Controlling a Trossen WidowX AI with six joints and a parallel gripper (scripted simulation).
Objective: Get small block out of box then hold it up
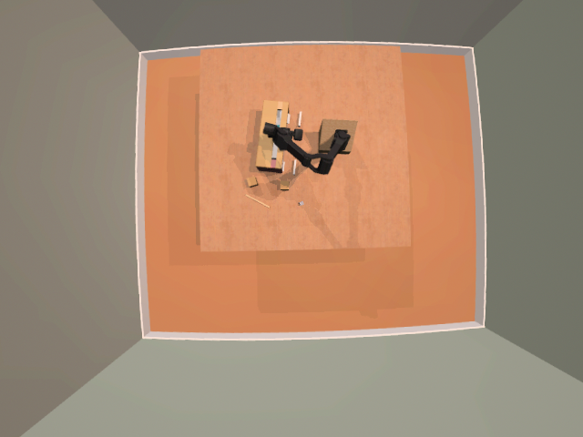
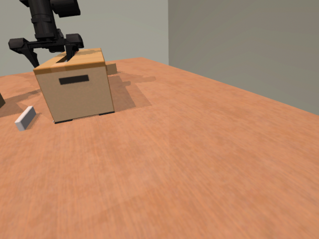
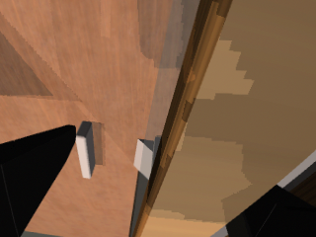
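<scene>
Now: gripper tip 4 cm short of the tan box, 2 cm to the right of it and 2 cm above it. Also, from my gripper tip: thin stick (39 cm to the left, 16 cm ahead, 8 cm below); then tiny grey cube (39 cm to the left, 10 cm behind, 8 cm below); then teal block (5 cm ahead, 3 cm to the right).
</scene>
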